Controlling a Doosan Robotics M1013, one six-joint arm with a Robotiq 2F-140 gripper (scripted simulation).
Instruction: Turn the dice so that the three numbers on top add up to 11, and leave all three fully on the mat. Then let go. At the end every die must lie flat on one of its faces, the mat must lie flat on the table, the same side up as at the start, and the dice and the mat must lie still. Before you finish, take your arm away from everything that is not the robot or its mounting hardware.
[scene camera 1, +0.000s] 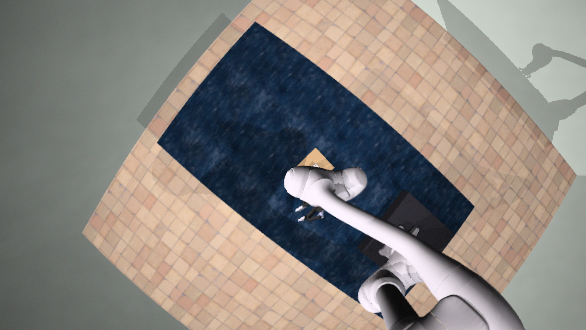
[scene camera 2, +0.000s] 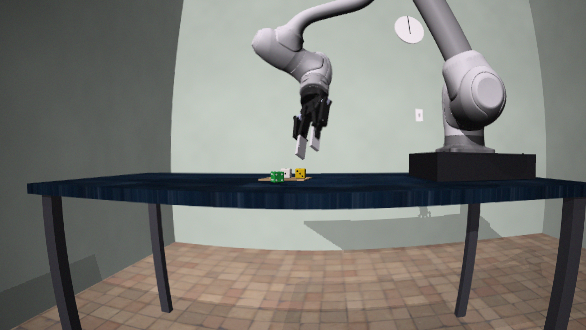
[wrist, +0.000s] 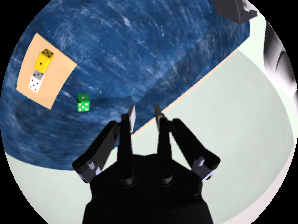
The pictures show: my gripper and a tan mat.
My gripper shows as well in the wrist view.
